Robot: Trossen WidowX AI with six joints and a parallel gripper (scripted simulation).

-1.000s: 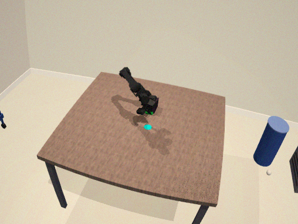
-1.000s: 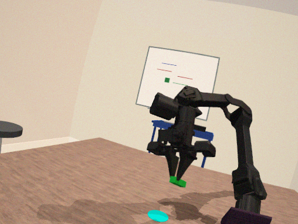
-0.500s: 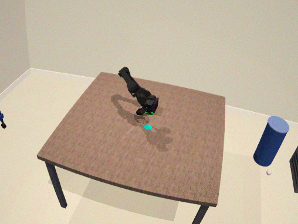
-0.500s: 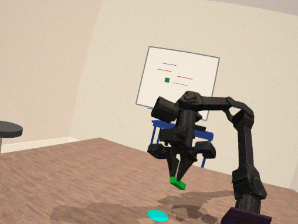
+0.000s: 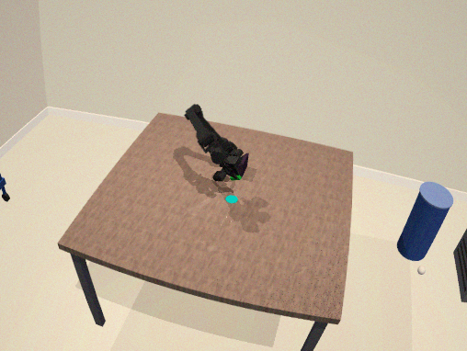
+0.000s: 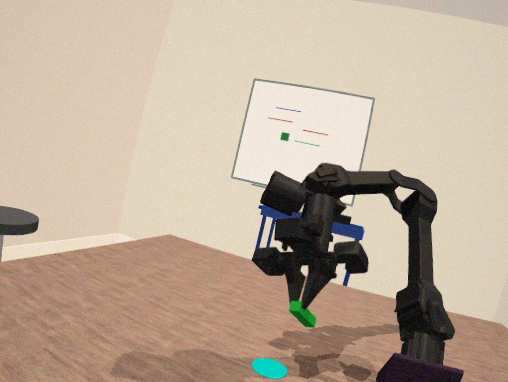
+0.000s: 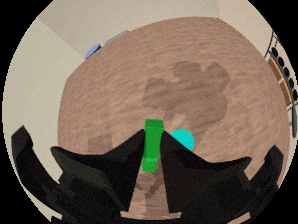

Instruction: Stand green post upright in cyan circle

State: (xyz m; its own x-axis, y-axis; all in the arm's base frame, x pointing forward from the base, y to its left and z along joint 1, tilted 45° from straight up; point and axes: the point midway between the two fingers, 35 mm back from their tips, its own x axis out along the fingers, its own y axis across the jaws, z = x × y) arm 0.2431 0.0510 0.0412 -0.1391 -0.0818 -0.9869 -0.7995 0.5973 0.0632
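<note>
My gripper tip is now 12 cm above the cyan circle, 2 cm to the left of it and 2 cm short of it. From my gripper tip the other things lie so: green post (1 cm to the right, 1 cm below, 1 cm behind).
</note>
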